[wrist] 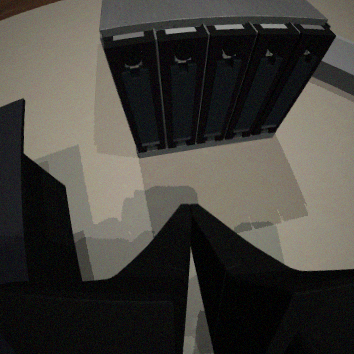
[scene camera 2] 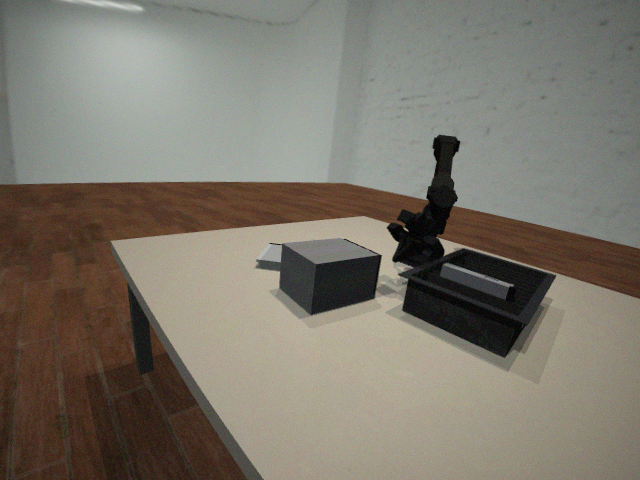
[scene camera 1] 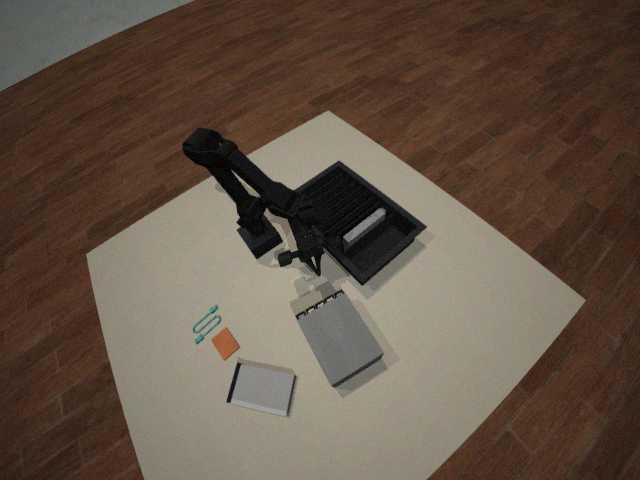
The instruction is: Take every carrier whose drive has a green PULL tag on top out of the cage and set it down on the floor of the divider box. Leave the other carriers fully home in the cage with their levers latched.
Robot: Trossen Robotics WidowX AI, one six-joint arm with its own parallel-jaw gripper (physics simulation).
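Frame: origin at the arm's base, x back, y right, z up, level; metres.
Seen in the pictures: gripper, fingertip midpoint: (wrist: 188, 211) (scene camera 2: 393, 261) (scene camera 1: 319, 275); arm's base, link origin: (scene camera 1: 256, 228).
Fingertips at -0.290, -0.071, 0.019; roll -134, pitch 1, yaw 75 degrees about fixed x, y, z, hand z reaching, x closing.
Observation:
Offsets run from my fingertips to a thing's middle, as dx, dy, dz. "pt": to the spot under its first point.
The grey cage {-0.176, +0.060, -0.030} (scene camera 1: 341, 341) (scene camera 2: 297, 273) (wrist: 215, 12) stands on the table. Several dark carrier fronts {pt -0.079, +0.023, -0.004} (wrist: 185, 95) stand side by side in its open face, with pale strips along their tops. Their levers look flat against the fronts; whether each is latched is too dark to tell. The cage roof hides the drive tops, and no green tag shows. A grey carrier {+0.043, -0.211, -0.021} (scene camera 1: 364, 228) (scene camera 2: 478, 281) stands on edge in the black divider box {+0.122, -0.205, -0.049} (scene camera 1: 378, 195) (scene camera 2: 454, 320); its tag cannot be made out. My gripper (scene camera 1: 318, 273) (wrist: 188, 211) is shut and empty, in front of the carrier fronts and apart from them.
A flat grey tray-like thing {-0.154, +0.310, -0.066} (scene camera 1: 262, 388) (scene camera 2: 269, 255) lies beside the cage. An orange square {pt +0.021, +0.346, -0.075} (scene camera 1: 225, 343) and a teal cable {+0.114, +0.375, -0.075} (scene camera 1: 207, 324) lie to the cage's left in the first scene view. The divider box has parallel ribs beside the standing carrier.

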